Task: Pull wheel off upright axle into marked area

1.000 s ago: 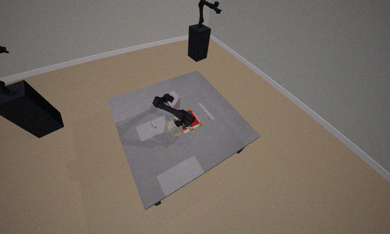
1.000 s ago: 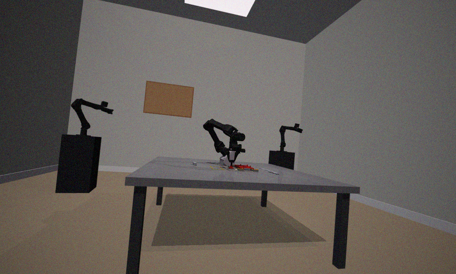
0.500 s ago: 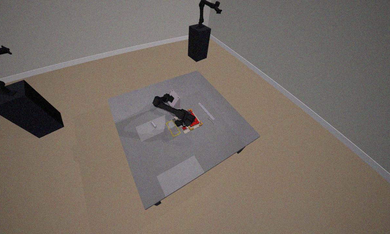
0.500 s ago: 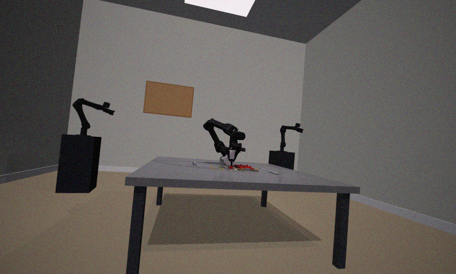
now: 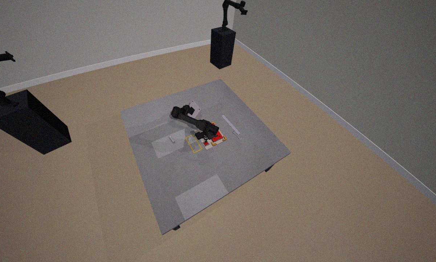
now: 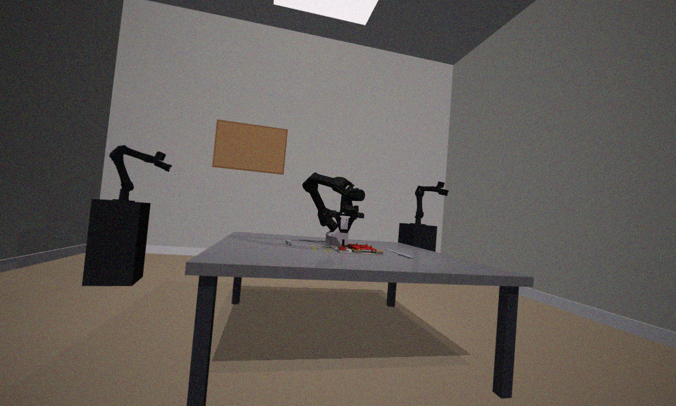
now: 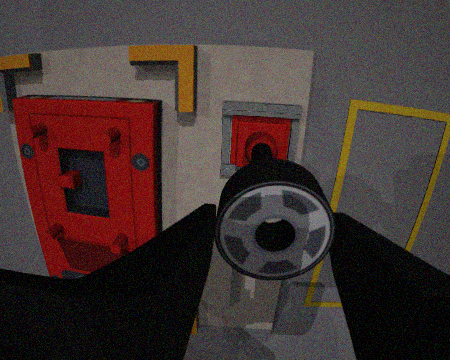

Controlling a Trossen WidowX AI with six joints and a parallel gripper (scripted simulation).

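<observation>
The axle is 70 mm below my gripper tip. Round my gripper tip: white block 230 mm behind, 240 mm to the right, 100 mm below; wheel right at my gripper tip; white strip 40 mm behind, 350 mm to the left, 100 mm below.
</observation>
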